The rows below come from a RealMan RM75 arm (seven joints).
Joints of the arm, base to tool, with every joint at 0 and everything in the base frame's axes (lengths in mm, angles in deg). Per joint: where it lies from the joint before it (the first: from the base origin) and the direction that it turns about. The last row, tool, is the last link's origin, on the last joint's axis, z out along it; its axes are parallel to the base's.
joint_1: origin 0 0 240.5 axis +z
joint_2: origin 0 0 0 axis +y
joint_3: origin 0 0 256 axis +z
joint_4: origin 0 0 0 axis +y
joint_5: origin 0 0 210 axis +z
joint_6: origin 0 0 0 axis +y
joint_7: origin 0 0 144 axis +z
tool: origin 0 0 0
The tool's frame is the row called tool.
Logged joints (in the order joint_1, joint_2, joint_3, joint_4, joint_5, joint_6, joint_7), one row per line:
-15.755 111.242 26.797 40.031 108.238 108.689 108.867
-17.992 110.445 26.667 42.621 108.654 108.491 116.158
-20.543 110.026 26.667 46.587 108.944 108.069 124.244
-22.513 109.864 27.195 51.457 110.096 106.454 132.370
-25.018 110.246 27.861 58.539 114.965 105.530 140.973
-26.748 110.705 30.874 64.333 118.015 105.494 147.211
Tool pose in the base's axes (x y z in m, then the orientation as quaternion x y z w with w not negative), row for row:
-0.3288 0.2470 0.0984 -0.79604 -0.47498 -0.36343 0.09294
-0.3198 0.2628 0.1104 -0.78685 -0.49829 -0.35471 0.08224
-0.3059 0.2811 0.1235 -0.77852 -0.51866 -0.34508 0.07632
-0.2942 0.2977 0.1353 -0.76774 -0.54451 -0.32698 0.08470
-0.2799 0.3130 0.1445 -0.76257 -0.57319 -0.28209 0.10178
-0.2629 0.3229 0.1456 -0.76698 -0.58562 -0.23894 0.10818
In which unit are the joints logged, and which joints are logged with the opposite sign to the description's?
The joints are logged in degrees. Opposite sign: joint_2, joint_7.
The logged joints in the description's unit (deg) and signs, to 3 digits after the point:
-15.755 -111.242 26.797 40.031 108.238 108.689 -108.867
-17.992 -110.445 26.667 42.621 108.654 108.491 -116.158
-20.543 -110.026 26.667 46.587 108.944 108.069 -124.244
-22.513 -109.864 27.195 51.457 110.096 106.454 -132.370
-25.018 -110.246 27.861 58.539 114.965 105.530 -140.973
-26.748 -110.705 30.874 64.333 118.015 105.494 -147.211

